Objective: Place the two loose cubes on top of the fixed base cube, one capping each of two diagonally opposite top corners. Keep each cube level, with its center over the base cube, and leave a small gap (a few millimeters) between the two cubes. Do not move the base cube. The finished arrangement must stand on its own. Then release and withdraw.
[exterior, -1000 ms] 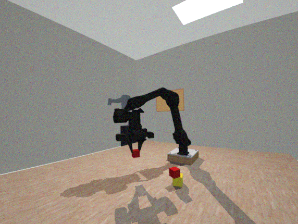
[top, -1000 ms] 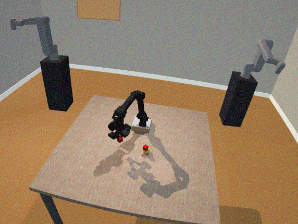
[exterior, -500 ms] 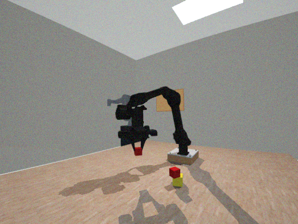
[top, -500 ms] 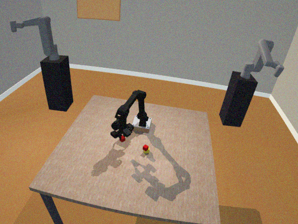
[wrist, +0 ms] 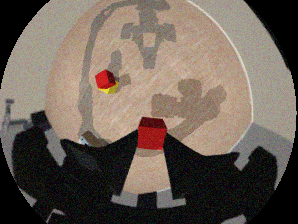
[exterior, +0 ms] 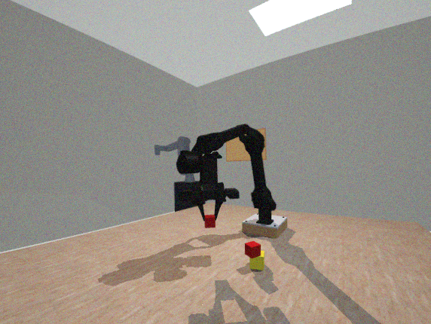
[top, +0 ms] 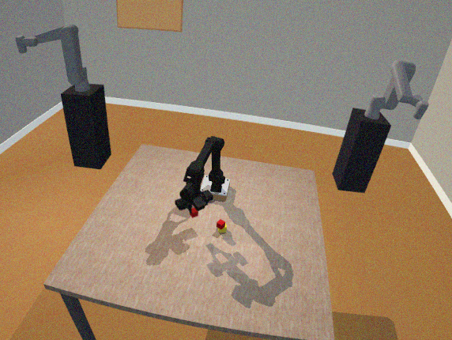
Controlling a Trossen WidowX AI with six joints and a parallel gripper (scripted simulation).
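Right now my gripper tip is 15 cm to the right of the yellow base cube, 10 cm above it and 2 cm past it.
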